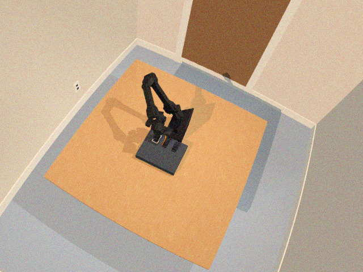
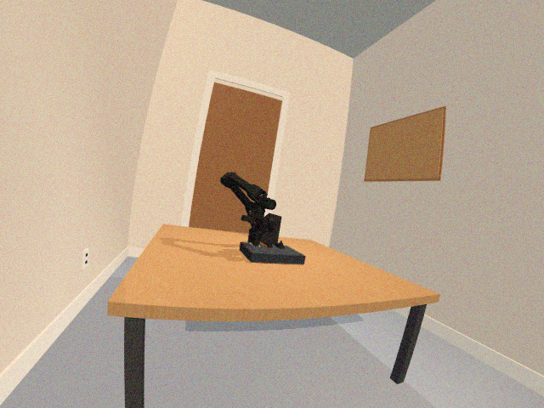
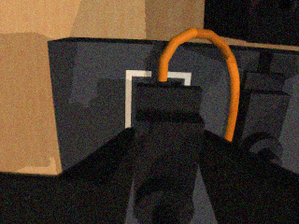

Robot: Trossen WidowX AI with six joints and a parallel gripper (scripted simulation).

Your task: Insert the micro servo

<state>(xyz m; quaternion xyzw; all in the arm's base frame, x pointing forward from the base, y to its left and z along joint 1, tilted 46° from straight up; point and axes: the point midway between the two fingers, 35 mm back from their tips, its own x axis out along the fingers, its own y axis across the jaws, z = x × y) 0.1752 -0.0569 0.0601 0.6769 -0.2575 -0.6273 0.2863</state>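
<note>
The deck is 12 cm ahead of my gripper tip, 8 cm to the left of it and 8 cm below it.
</note>
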